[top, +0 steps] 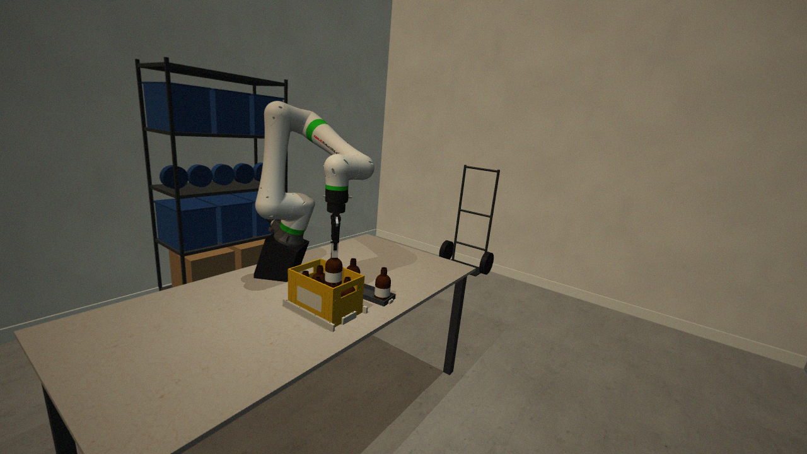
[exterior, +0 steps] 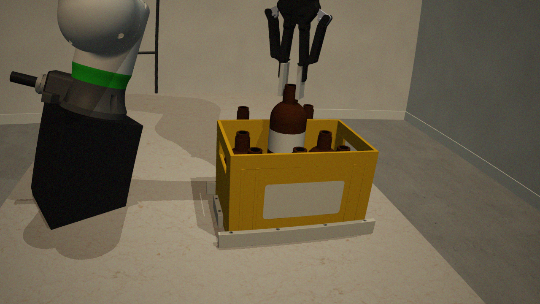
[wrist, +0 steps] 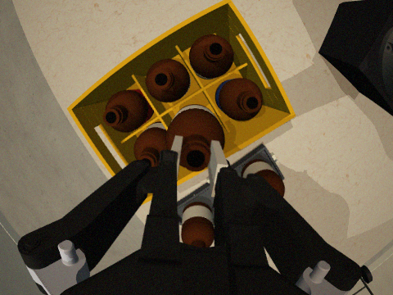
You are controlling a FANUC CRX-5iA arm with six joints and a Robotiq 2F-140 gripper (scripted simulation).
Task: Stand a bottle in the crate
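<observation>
The yellow crate is 4 cm to the right of my hand and 19 cm below it. The rest, counted from my hand: grey tray 3 cm ahead, 19 cm to the left, 26 cm below.
</observation>
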